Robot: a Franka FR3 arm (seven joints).
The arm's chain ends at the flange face. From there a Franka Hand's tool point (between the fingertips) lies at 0.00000 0.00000 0.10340 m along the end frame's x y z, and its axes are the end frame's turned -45 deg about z.
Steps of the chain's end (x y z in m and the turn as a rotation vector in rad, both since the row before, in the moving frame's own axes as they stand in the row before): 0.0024 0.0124 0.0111 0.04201 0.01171 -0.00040; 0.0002 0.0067 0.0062 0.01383 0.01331 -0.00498; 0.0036 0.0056 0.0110 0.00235 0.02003 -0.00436; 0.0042 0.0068 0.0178 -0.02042 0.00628 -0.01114; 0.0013 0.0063 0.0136 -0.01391 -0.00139 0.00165
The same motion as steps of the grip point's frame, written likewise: -0.0031 0.0082 0.0110 0.02143 0.03799 -0.00040; -0.0026 0.0048 0.0062 0.00037 0.01919 -0.00498; 0.0002 0.0078 0.0110 -0.01250 0.01583 -0.00436; -0.0029 0.0097 0.0178 -0.01888 -0.01000 -0.01114; -0.0047 0.0063 0.0136 -0.00885 -0.01082 0.00165
